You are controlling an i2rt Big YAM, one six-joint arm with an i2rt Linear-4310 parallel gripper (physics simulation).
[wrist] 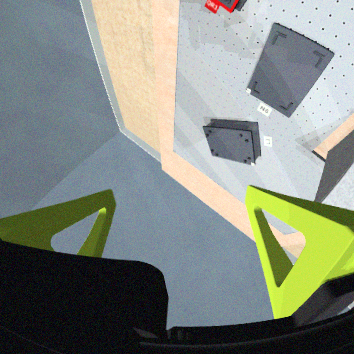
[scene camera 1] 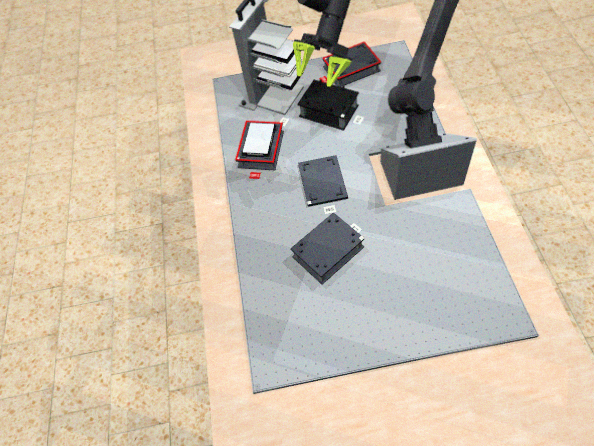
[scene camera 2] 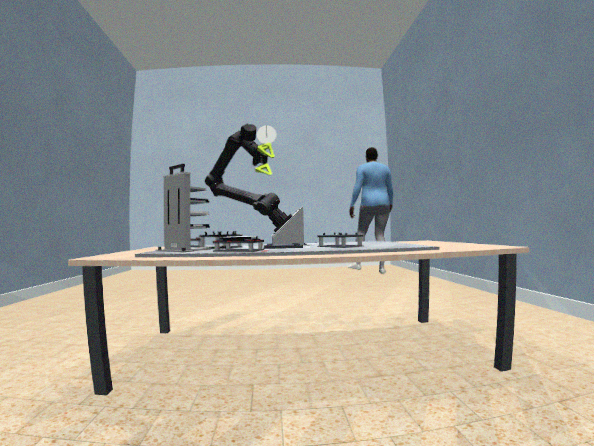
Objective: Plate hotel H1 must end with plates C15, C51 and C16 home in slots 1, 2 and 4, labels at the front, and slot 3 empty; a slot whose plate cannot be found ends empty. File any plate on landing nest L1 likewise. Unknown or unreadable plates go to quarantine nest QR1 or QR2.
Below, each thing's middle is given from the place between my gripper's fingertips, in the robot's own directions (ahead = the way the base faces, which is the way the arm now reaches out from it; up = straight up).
Right now the flat dark nest [scene camera 1: 322,179] is 6 cm to the left of my hand and 35 cm below it. The rest, counted from my hand: tower back post [scene camera 2: 177,233] 16 cm ahead, 38 cm to the right, 20 cm below.
